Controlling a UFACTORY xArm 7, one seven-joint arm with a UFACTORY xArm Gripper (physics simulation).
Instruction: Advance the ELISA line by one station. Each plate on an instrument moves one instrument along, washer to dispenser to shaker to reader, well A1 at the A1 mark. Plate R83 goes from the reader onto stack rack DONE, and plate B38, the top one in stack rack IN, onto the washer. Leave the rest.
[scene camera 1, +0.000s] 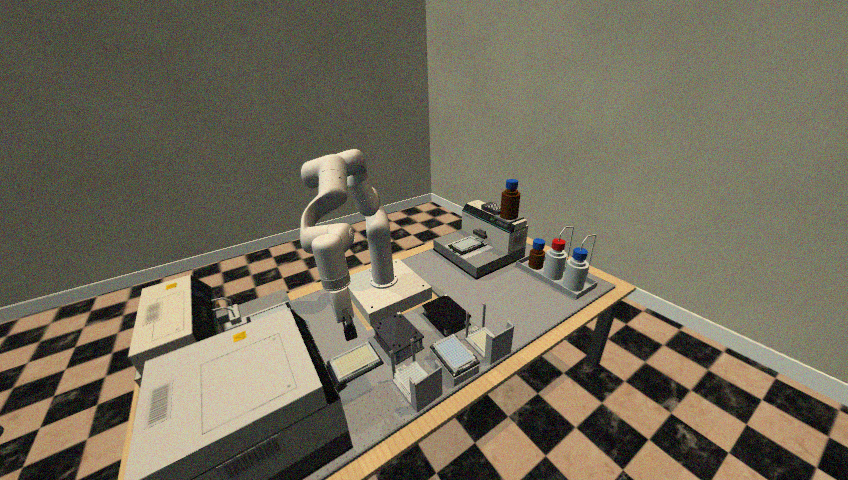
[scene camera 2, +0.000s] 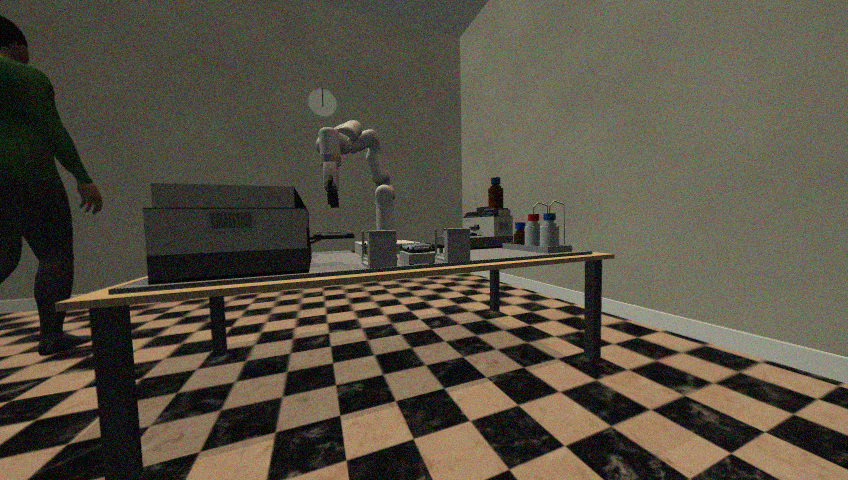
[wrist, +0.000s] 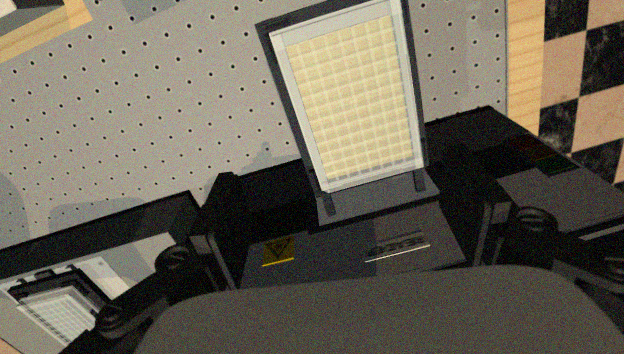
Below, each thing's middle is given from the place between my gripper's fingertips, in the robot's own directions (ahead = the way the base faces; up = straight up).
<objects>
I see the pale yellow well plate (scene camera 1: 352, 362) 100 mm below my hand, 20 mm ahead of it and 10 mm to the right of it. Also, from my hand: blue-tinted plate (scene camera 1: 451, 349) 260 mm to the left, 190 mm ahead, 160 mm below.
</objects>
